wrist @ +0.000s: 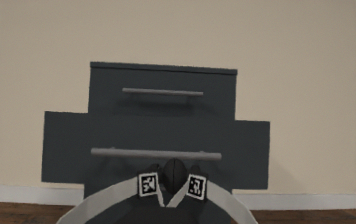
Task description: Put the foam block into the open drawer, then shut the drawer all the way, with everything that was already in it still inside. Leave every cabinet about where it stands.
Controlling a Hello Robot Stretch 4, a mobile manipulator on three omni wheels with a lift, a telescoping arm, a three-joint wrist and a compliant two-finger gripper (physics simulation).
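Observation:
A dark grey cabinet stands upright against the wall. Its upper front carries a thin grey handle. Below it, a drawer front shows wider than the cabinet body on both sides and looks nearer to me, with a long grey handle across it. How far this drawer stands out cannot be told from this level view. My gripper is shut and empty, its dark fingertips together in front of the drawer front, just below the long handle. Whether they touch the front is unclear. The foam block and the drawer's inside do not show.
A beige wall rises behind the cabinet, with a white baseboard along its foot. Brown wooden floor shows at the lower left and lower right.

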